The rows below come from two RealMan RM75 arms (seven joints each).
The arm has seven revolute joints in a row. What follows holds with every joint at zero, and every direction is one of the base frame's.
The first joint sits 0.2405 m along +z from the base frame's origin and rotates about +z.
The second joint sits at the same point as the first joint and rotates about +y.
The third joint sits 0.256 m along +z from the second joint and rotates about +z.
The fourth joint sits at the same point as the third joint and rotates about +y.
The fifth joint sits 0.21 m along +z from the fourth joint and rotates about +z.
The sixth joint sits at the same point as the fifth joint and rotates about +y.
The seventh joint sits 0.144 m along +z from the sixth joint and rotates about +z.
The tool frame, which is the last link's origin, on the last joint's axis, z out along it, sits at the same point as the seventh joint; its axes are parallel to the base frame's.
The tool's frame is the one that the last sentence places.
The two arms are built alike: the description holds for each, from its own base.
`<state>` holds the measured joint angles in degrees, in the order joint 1, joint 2, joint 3, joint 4, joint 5, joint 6, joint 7, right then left.
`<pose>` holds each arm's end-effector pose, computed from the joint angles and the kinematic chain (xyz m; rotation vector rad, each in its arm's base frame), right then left.
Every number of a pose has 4 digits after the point. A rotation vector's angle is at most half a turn.
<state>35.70 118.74 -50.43 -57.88 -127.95 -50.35 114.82 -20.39 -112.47 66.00 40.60 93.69 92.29 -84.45</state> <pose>0.2348 0.4456 0.0759 -2.1064 0.7519 0.2923 -0.2722 0.2862 0.0072 -2.8757 -0.7069 -0.7557</pose>
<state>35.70 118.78 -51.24 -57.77 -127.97 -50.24 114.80 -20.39 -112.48 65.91 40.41 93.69 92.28 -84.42</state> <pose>0.2333 0.4454 0.0726 -2.1181 0.7451 0.2845 -0.2727 0.2860 0.0070 -2.8736 -0.7112 -0.7574</pose>
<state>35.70 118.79 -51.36 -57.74 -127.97 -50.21 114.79 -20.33 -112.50 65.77 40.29 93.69 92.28 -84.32</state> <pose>0.2331 0.4454 0.0720 -2.1197 0.7442 0.2833 -0.2733 0.2857 0.0070 -2.8705 -0.7133 -0.7593</pose>
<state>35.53 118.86 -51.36 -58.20 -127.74 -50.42 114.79 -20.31 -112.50 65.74 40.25 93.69 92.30 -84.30</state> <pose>0.2321 0.4449 0.0730 -2.1196 0.7415 0.2894 -0.2735 0.2855 0.0071 -2.8700 -0.7143 -0.7599</pose>
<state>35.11 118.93 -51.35 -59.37 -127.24 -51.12 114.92 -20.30 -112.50 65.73 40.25 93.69 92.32 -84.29</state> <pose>0.2298 0.4435 0.0758 -2.1205 0.7358 0.3029 -0.2735 0.2855 0.0071 -2.8701 -0.7142 -0.7602</pose>
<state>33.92 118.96 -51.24 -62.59 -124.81 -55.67 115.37 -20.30 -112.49 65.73 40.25 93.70 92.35 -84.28</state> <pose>0.2205 0.4355 0.0803 -2.1639 0.7336 0.3582 -0.2735 0.2854 0.0071 -2.8706 -0.7138 -0.7601</pose>
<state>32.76 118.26 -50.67 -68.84 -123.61 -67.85 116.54 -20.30 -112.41 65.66 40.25 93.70 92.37 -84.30</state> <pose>0.2024 0.4162 0.0886 -2.3105 0.6972 0.3780 -0.2738 0.2856 0.0078 -2.8694 -0.7139 -0.7592</pose>
